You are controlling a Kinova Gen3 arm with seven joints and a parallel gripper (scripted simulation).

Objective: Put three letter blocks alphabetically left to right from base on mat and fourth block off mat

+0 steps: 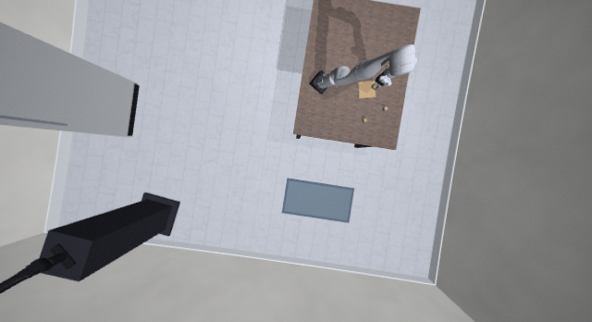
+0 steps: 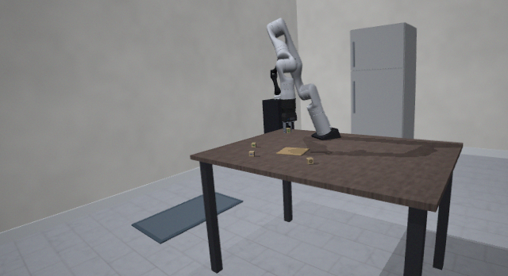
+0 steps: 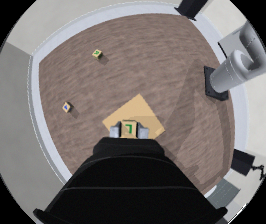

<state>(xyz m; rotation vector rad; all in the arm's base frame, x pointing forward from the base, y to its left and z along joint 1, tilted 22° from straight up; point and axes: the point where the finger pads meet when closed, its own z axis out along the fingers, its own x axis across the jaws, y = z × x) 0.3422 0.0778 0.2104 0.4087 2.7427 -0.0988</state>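
Right now my hand is 10 mm past the mat, 20 mm to the right of it and 120 mm above it. Also, from my hand: tan block: 180 mm ahead, 90 mm to the right, 110 mm below.
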